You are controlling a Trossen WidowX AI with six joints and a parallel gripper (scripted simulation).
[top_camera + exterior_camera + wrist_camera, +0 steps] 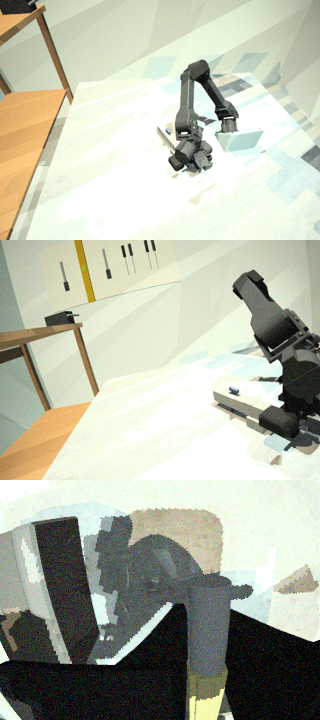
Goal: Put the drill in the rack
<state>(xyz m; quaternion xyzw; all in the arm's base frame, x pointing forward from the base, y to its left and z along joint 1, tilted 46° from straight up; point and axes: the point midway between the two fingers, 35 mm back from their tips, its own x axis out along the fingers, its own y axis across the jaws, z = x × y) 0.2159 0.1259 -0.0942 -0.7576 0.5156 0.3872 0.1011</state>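
Now: the rack 7 cm behind my gripper tip and 2 cm to the right of it. Round my gripper tip: fixture block 7 cm ahead, 13 cm to the right, 2 cm above; drill 2 cm ahead, 3 cm to the right, 3 cm above; blue key 9 cm ahead, 16 cm to the right, 4 cm above.
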